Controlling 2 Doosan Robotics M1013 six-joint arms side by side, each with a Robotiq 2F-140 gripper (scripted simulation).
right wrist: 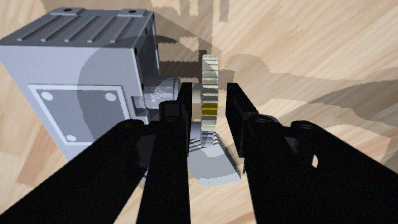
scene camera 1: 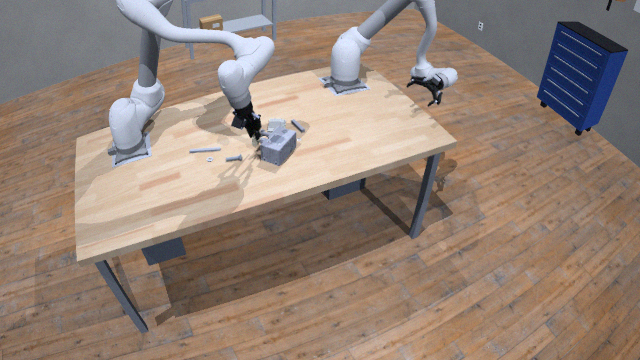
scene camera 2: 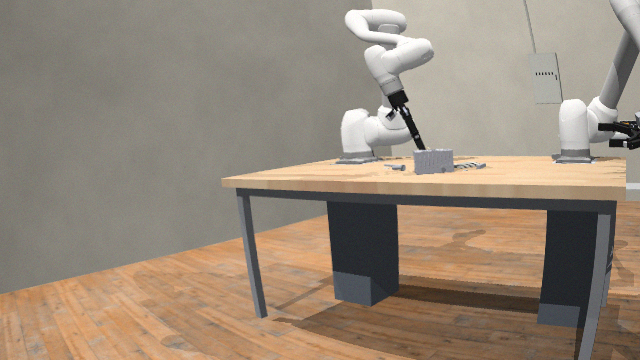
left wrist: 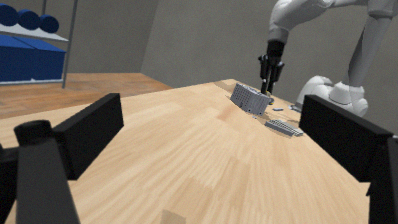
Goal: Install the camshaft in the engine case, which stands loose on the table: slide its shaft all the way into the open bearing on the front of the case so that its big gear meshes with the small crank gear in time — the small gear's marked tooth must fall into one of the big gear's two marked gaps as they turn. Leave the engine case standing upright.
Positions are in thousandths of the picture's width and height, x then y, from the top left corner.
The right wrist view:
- my right gripper: 526,440
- grey engine case: 207,333
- ribbed plate: 531,743
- camshaft: 519,413
